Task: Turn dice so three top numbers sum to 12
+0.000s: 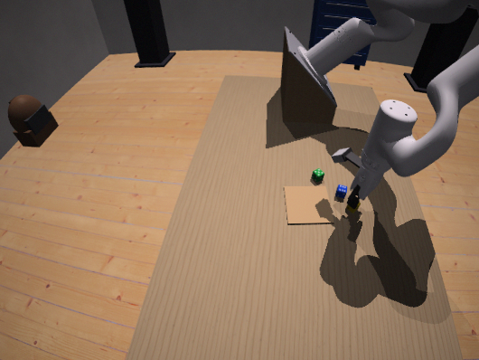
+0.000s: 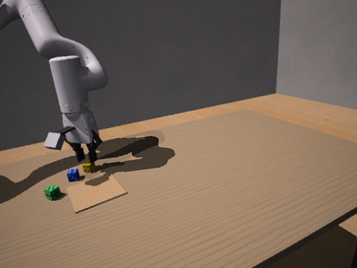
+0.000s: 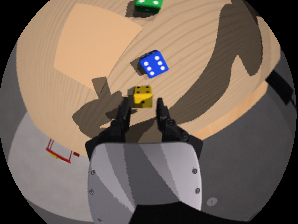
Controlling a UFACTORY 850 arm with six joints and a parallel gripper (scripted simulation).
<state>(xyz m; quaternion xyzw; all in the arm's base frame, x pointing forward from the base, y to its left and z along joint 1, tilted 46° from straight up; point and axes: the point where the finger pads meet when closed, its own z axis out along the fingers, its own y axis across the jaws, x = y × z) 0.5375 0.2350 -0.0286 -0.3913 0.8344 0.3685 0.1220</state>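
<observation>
The yellow die lies 40 mm below my hand. Round my hand: tan mat (140 mm to the right, 50 mm below); blue die (50 mm behind, 40 mm below, 30 mm to the right); green die (110 mm to the right, 110 mm behind, 40 mm below).
</observation>
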